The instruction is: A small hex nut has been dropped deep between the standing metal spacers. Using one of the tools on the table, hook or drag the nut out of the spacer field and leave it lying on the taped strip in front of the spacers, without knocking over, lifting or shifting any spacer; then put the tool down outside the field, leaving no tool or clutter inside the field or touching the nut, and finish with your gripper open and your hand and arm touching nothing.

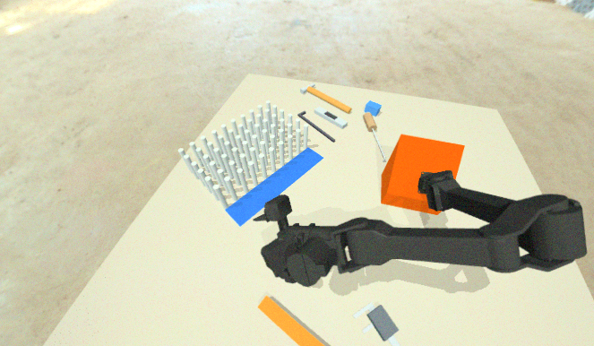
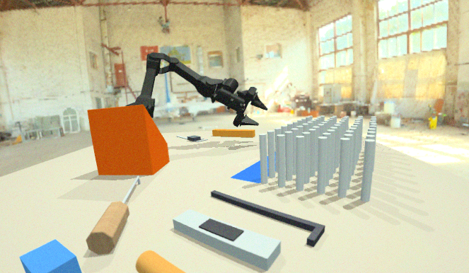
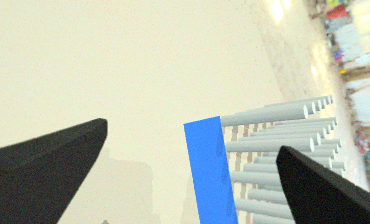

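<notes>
The blue cube is 710 mm to the right of my gripper tip, 300 mm behind it and 80 mm below it. From my gripper tip the other things lie so: orange bar 170 mm to the left, 140 mm behind, 90 mm below; blue taped strip 240 mm to the right, 100 mm below, 20 mm ahead; grey block 620 mm to the right, 120 mm behind, 90 mm below.
</notes>
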